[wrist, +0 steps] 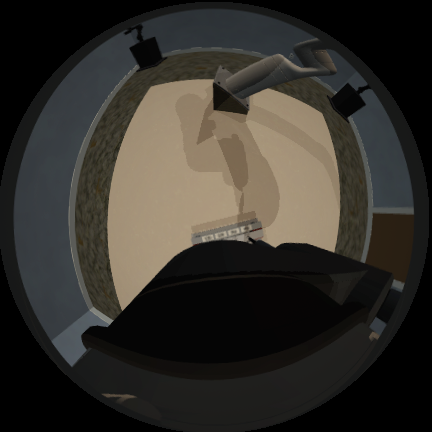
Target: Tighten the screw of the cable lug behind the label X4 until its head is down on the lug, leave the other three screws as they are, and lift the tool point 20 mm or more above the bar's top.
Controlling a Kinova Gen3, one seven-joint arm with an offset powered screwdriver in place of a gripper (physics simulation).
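Frame: origin at the arm's base, x left, y ahead, z down, level; metres.
Where they show: hand at its tool point: (249,238); arm's base at its link origin: (235,88).
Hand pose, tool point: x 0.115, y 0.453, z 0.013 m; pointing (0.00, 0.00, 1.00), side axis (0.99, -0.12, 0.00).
Things, the pixels of their top centre, and the offset from my tool point. "pt": a spot on its surface instead. Level surfaces: height alone.
- terminal bar at a spot on its surface: (199,239) pt dy +0.032, dx -0.111, dz +0.020 m
- screwdriver tool at its top centre: (258,245) dy +0.000, dx +0.000, dz -0.064 m
- beige table top at its surface level: dz +0.062 m
The terminal bar (199,239) lies on the beige table top, below the middle of the wrist view, slightly tilted. A row of white labels (220,235) runs along it; their lettering is too small to read, so I cannot tell which is X4. My screwdriver tool (251,240) shows as a short dark tip near the bar's right end, poking out past the black housing. Whether the tip touches a screw or is above it cannot be told. The housing hides the bar's near side, with the cable lugs and screws. The tool has no fingers.
The arm's base bracket (231,102) stands at the far edge of the beige table top (150,165), with the grey arm (265,74) rising to the right. Two black box-shaped fixtures (146,52) (347,101) are at upper left and upper right. Arm shadows cross the table.
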